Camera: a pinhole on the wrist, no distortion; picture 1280 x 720 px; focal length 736.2 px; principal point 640.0 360.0 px. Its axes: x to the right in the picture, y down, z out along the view. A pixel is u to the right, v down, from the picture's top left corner.
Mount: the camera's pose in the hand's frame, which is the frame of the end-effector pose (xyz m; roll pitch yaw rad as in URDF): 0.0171 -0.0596 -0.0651 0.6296 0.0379 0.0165
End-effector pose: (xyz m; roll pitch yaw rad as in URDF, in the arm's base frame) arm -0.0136 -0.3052 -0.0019 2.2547 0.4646 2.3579
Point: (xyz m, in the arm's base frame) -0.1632 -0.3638 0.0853
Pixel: behind the camera
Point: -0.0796 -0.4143 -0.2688
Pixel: 852 54
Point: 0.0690 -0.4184 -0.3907
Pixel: 671 290
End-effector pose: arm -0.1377 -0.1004 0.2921 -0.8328 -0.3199 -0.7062
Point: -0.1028 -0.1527 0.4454
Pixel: 1069 594
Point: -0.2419 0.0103 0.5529
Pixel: 421 462
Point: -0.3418 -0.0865 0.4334
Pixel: 54 49
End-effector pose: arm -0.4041 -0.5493 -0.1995 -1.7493 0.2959 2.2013
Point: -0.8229 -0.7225 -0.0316
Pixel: 663 516
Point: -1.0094 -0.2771 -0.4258
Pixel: outside the picture
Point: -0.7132 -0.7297 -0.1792
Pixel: outside the picture
